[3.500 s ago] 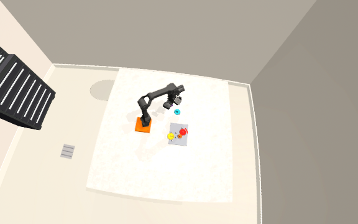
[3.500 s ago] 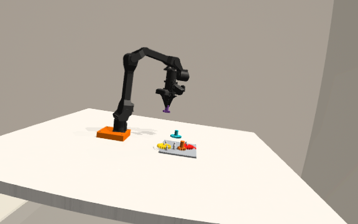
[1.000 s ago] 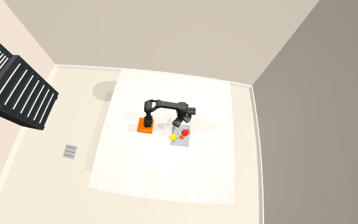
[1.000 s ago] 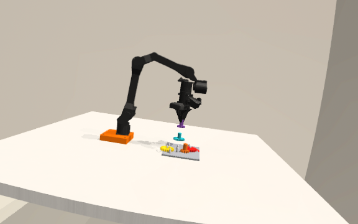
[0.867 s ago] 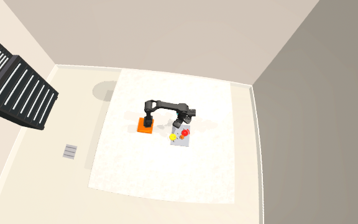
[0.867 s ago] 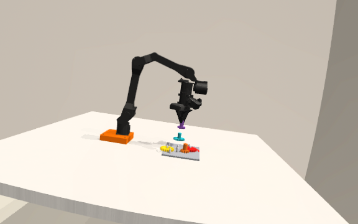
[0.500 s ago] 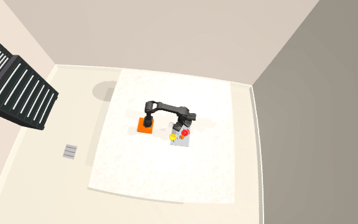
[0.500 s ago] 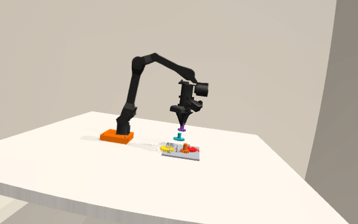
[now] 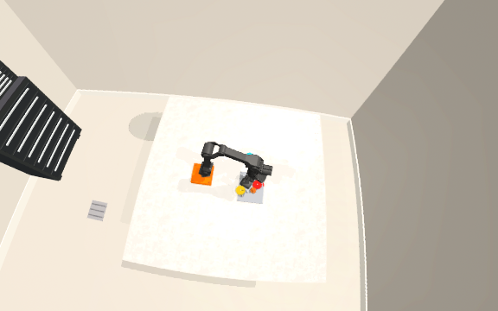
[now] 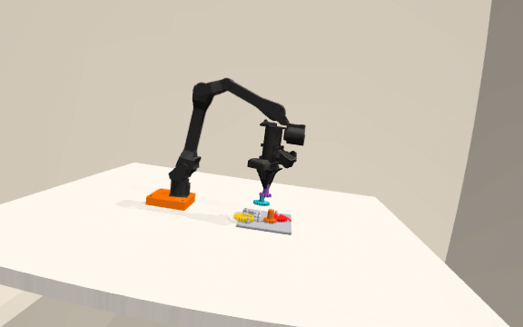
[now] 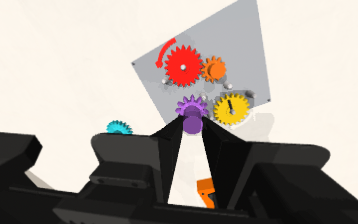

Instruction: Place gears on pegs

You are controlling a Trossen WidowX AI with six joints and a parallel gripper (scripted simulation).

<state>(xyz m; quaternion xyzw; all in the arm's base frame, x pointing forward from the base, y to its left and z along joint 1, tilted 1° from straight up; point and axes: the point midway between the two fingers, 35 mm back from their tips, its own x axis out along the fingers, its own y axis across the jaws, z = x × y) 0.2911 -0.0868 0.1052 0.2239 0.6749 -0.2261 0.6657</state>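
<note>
Now: the orange gear 20 mm ahead of my gripper tip, 50 mm to the right of it and 80 mm below it. Also, from my gripper tip: yellow gear (70 mm behind, 50 mm to the right, 90 mm below); purple gear (10 mm below); red gear (50 mm ahead, 20 mm to the right, 90 mm below).
</note>
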